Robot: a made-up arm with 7 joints.
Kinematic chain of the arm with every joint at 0, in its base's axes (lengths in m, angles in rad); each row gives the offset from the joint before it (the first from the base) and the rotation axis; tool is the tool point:
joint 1: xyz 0 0 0.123 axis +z
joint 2: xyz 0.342 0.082 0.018 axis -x
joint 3: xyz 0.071 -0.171 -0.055 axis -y
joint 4: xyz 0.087 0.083 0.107 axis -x
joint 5: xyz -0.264 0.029 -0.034 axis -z
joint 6: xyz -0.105 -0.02 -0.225 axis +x
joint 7: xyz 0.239 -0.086 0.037 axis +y
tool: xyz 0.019 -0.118 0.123
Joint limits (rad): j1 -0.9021..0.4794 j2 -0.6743..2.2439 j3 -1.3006..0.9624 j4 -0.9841..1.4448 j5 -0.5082..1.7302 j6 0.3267..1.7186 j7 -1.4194..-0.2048
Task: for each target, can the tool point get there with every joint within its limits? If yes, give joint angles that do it. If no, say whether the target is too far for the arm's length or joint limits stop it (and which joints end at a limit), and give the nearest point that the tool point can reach.
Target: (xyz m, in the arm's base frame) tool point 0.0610 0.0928 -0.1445
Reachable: yes | joints -0.1210 0.8540 -0.3326 -0.7643 1.5344 1.5632 -1.1223
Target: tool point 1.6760 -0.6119 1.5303
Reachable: no: too far | nearest point 0.6876 -0.2433 0.6401 | short by 1.380 m
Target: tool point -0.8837 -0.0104 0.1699
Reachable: no: joint limits stop it (at a limit: joint 1, joint 4, joint 7) | nearest point -0.3465 -0.2256 0.1593 | short by 0.579 m
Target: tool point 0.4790 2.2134 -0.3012
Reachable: no: too far | nearest point 0.2327 0.8226 0.2200 | short by 1.506 m
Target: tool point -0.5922 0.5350 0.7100
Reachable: no: joint limits stop it (at a limit: joint 1, joint 2, joint 4, joint 5, joint 7) | nearest point -0.1972 0.4321 0.5222 | short by 0.449 m
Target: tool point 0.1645 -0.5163 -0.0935
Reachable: yes | joints -0.4478 -0.3930 -0.2949 0.9743 -0.1996 1.3327 -0.5119
